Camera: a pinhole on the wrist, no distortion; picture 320 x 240 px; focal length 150.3 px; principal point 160.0 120.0 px. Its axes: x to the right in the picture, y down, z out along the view. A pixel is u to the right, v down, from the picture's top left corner.
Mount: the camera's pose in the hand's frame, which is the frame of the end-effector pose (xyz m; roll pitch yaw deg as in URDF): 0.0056 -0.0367 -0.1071 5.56 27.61 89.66
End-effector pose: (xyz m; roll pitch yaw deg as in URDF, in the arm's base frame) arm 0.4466 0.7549 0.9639 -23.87 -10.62 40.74
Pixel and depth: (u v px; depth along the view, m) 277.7 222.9 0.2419
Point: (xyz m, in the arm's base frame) 0.1983 0.8614 0.8687
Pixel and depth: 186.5 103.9 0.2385
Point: 0.3966 0.8871 1.0039
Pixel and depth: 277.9 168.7 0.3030
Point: 0.2065 0.9637 0.8785
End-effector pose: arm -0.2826 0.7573 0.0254 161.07 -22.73 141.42
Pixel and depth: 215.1 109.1 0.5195
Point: -0.1192 1.1817 -0.0535
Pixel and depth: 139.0 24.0 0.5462
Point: -0.5184 1.2599 -0.1102
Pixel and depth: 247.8 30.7 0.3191
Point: -0.2694 1.0982 0.1301
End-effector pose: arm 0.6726 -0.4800 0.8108 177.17 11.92 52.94
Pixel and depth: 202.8 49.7 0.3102
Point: 0.9122 -0.4656 0.6714
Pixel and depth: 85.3 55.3 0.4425
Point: 0.7516 -0.3436 0.3995
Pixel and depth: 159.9 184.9 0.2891
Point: 0.6886 -0.6419 0.6792
